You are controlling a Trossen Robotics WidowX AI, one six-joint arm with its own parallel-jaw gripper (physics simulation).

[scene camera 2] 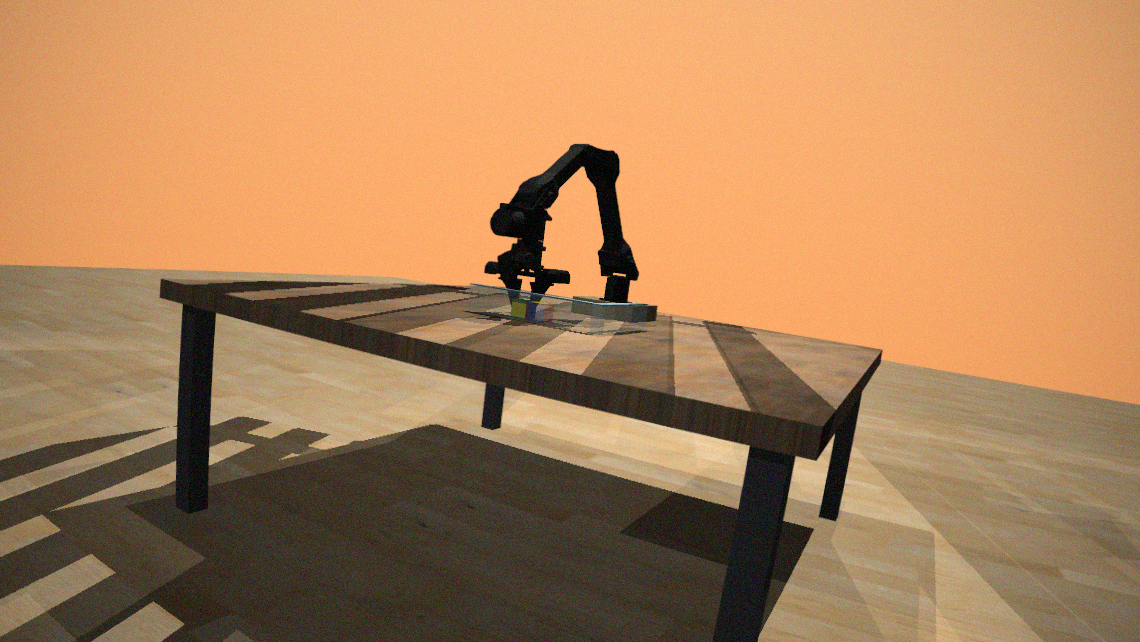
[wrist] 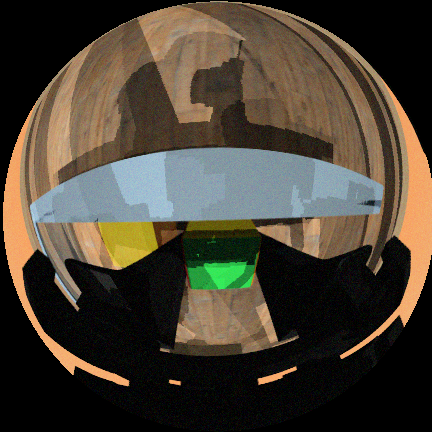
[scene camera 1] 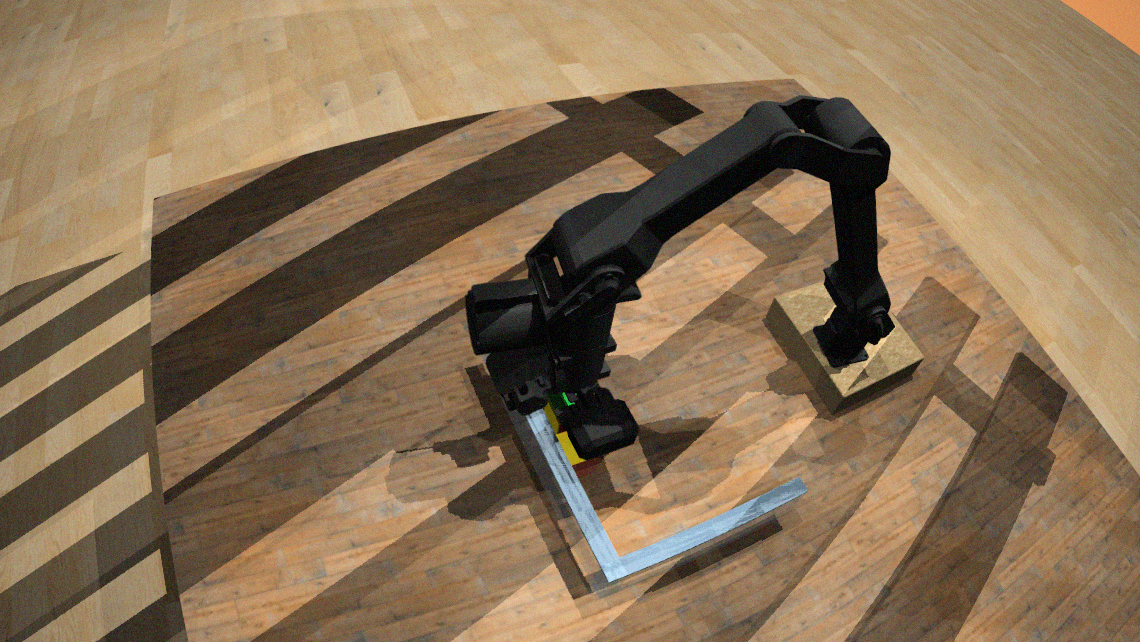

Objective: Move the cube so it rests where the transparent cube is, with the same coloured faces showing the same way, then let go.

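Pixels of known places: gripper, between the fingertips: (wrist: 218,236) (scene camera 1: 564,416); arm's base, origin of its link: (scene camera 2: 615,301) (scene camera 1: 840,344).
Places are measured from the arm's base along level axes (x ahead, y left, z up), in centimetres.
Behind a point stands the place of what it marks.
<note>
The cube (scene camera 1: 568,398) (scene camera 2: 520,309) (wrist: 220,265) is between the fingers, with its green face up and its yellow face towards the long blue-grey wall. A thin red edge shows at its left in the wrist view. My gripper (scene camera 1: 565,405) @(x 37.0, y 0.9, z -3.0 cm) (scene camera 2: 528,299) @(x 37.0, y 0.9, z -3.0 cm) (wrist: 218,236) @(x 37.0, y 0.9, z -3.0 cm) points down and is shut on the cube. Whether the cube touches the table cannot be told. The transparent cube (scene camera 1: 568,448) @(x 38.3, y 6.4, z -0.1 cm) (scene camera 2: 536,311) (wrist: 129,245) @(x 37.2, y 6.0, z -0.2 cm) is close beside it, yellow on top, with a red side in scene camera 1 and a blue side in scene camera 2. The gripper partly hides both.
An L-shaped blue-grey wall (scene camera 1: 577,498) @(x 39.4, y 13.1, z 1.9 cm) (wrist: 200,185) runs close along both cubes. Its shorter arm (scene camera 1: 713,530) @(x 27.2, y 19.9, z 1.9 cm) turns off beyond the transparent cube. The robot's base stands on a gold block (scene camera 1: 897,357) @(x -8.3, y 3.9, z 0.0 cm) on the wooden table (scene camera 2: 622,382) @(x 76.5, y 52.8, z -4.2 cm). Striped shadows cross the table.
</note>
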